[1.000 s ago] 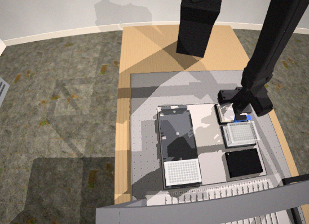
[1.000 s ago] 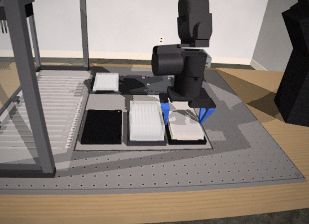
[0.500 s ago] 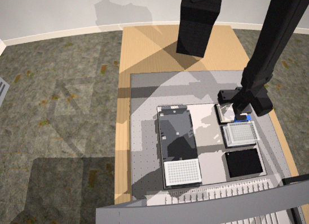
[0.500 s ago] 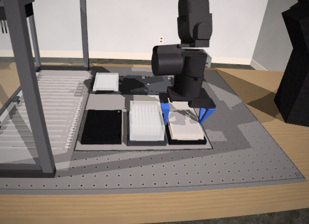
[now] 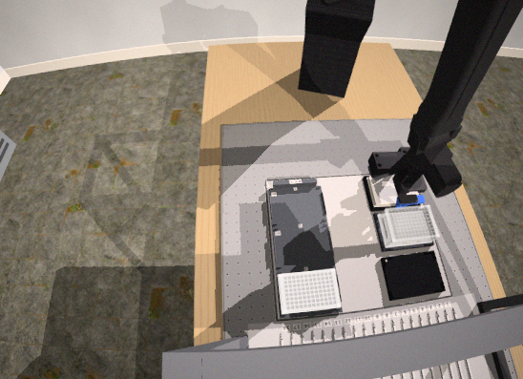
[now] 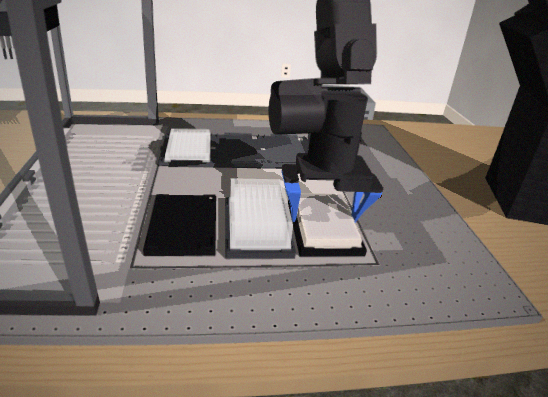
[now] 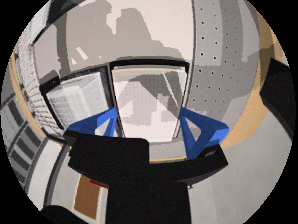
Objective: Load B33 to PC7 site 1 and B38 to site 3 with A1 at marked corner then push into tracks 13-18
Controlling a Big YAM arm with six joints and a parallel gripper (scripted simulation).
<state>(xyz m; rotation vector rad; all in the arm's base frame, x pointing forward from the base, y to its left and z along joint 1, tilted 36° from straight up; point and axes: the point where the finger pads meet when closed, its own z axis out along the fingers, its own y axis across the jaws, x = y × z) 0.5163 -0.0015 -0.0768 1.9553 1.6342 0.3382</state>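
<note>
The nest S1 lies 2 cm below my hand. Also, from my hand: white 96-well plate B38: 15 cm ahead, 30 cm to the right, 1 cm below; then nest S3: 21 cm ahead, 6 cm to the right, 2 cm below; then dark plate carrier PC7: 5 cm ahead, 28 cm to the right, 1 cm below.
</note>
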